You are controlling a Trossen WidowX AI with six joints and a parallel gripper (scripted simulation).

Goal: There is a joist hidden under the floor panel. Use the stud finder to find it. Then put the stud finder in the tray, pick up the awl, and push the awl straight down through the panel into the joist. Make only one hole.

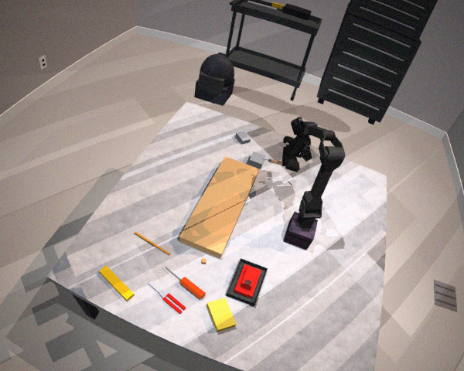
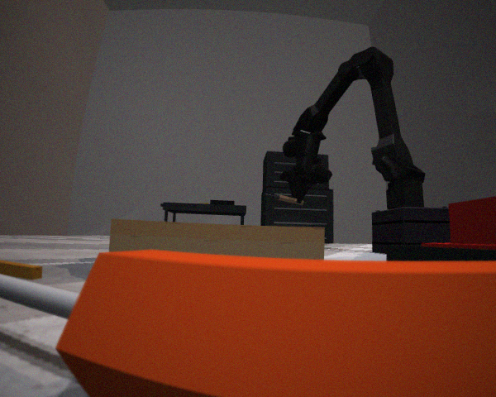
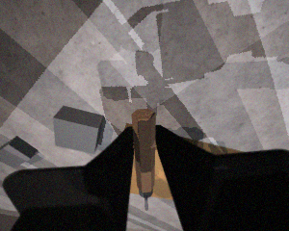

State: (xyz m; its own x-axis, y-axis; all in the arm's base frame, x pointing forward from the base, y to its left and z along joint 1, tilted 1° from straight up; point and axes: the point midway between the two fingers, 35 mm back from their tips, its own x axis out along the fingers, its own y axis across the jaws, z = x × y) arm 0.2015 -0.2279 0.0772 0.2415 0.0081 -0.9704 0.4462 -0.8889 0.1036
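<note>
My gripper tip is 50 mm short of the awl, 30 mm to the right of it and 10 mm below it. From my gripper tip the other things lie so: small tan cube 70 mm ahead, 570 mm to the left, 120 mm below; dark flat tray 120 mm behind, 560 mm to the left, 110 mm below; grey box 140 mm ahead, 60 mm to the right, 110 mm below.
</note>
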